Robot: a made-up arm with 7 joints. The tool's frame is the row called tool.
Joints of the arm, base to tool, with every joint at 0 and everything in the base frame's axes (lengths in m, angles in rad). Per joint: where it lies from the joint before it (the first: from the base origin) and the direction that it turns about. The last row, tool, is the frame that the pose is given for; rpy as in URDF.
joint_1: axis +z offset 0 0 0.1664
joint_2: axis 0 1 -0.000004 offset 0 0 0
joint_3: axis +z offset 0 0 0.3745
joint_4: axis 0 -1 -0.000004 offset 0.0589 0 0
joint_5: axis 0 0.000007 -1 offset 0.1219 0 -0.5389
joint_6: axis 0 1 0.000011 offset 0 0 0
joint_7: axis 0 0.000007 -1 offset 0.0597 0 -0.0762
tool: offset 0 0 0 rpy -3.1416 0 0
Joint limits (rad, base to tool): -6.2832..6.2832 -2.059..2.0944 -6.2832..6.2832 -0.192..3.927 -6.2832..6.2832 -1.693..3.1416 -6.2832..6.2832
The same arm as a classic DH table. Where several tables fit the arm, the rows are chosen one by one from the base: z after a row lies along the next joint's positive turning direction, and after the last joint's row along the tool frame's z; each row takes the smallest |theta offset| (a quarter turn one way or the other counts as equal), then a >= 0, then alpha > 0; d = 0 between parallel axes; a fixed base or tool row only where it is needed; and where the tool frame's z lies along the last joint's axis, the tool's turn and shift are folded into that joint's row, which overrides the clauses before.
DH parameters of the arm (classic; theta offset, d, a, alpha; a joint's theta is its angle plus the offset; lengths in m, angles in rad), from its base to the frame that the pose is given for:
joint_1: 0 0.1664 0 -1.5708
joint_2: 0 0 0 1.5708
joint_3: 0 0.3745 0.0589 1.5708
joint_4: 0 0 0.1219 1.5708
joint_5: 0 0.5389 0 1.5708
joint_6: 0 0 0.0597 -1.5708
joint_7: 0 0.0762 0 0
Joint limits (rad, base to tool): -6.2832..6.2832 -2.059..2.0944 -6.2832..6.2832 -0.192..3.927 -6.2832..6.2832 -1.693..3.1416 -6.2832..6.2832

